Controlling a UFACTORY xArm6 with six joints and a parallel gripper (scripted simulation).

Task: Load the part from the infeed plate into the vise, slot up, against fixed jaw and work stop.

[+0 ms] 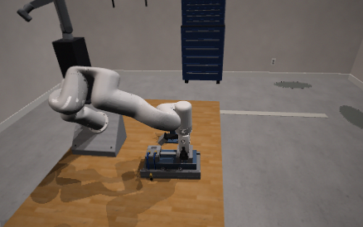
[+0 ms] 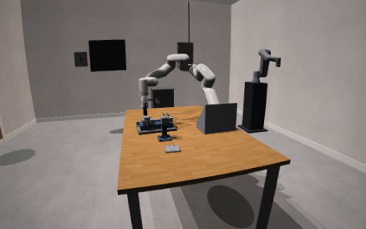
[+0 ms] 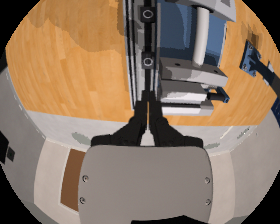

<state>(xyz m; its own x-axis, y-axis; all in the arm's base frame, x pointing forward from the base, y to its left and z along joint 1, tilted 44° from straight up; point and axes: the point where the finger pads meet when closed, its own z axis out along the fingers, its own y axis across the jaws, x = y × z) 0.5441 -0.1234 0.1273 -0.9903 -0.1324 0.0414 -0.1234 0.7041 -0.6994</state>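
My gripper is now 50 mm to the right of the part, 20 mm above it and 10 mm past it. From my hand the other things lie so: air cylinder 170 mm behind, 50 mm below, 40 mm to the left; then air cylinder rod 90 mm behind, 50 mm to the left, 50 mm below.
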